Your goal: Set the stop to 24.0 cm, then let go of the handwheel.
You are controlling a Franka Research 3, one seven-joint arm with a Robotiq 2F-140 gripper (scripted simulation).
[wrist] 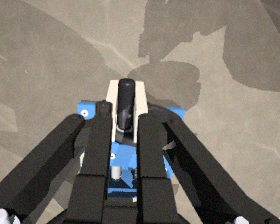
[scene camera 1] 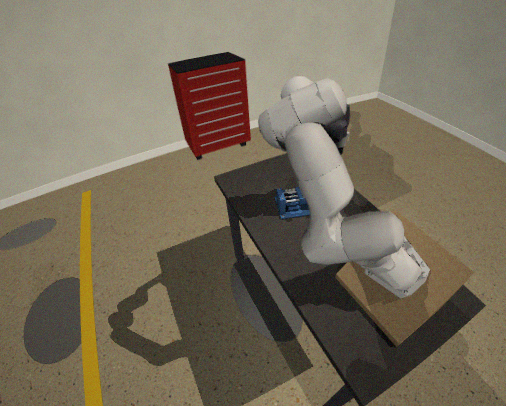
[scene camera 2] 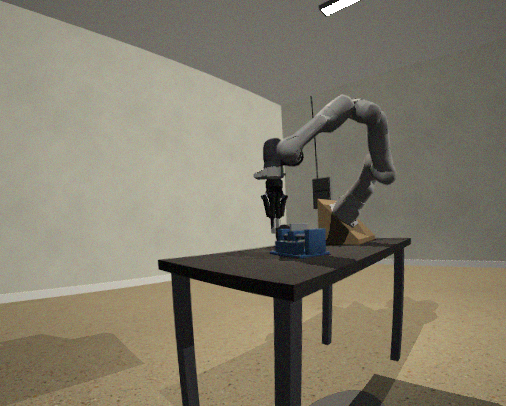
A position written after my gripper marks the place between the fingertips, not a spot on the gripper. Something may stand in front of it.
Observation:
I see my gripper (scene camera 2: 275, 233) and a blue fixture (scene camera 2: 315, 239).
My gripper shows as well in the wrist view (wrist: 126, 93). The blue fixture is seen too in the wrist view (wrist: 122, 155) and in scene camera 1 (scene camera 1: 293, 209).

